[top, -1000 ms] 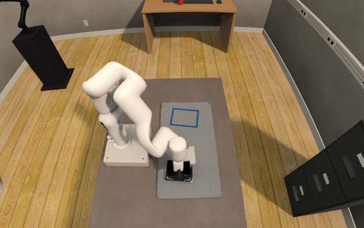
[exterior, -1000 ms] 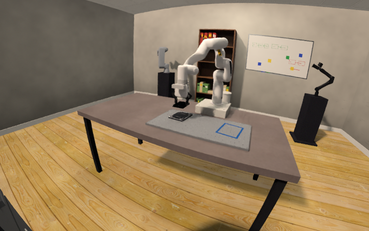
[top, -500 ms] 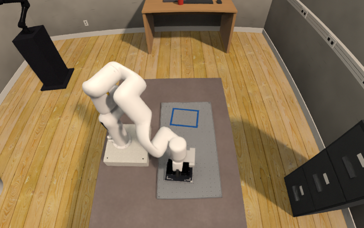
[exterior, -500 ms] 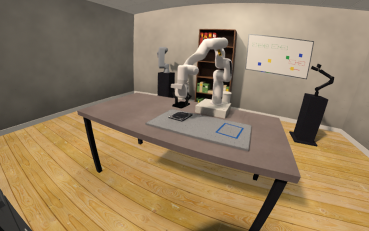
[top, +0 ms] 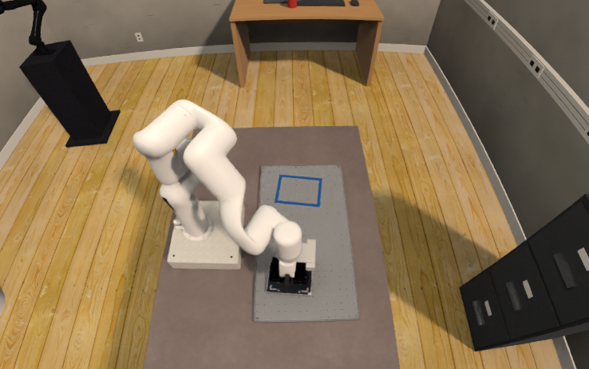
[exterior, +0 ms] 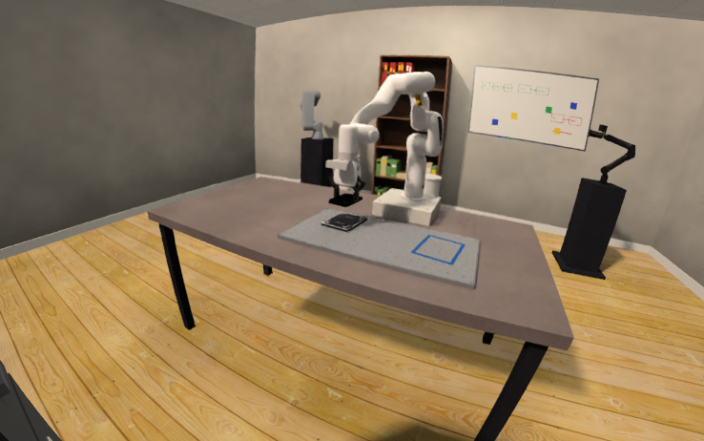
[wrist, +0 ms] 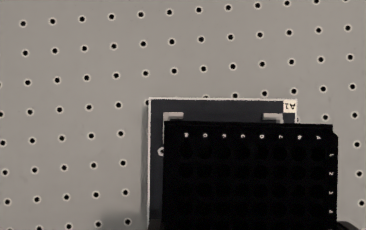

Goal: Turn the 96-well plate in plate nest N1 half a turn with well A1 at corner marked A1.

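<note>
The plate nest N1 is 10 cm below my hand. The rest, counted from my hand: black 96-well plate (1 cm below).
</note>
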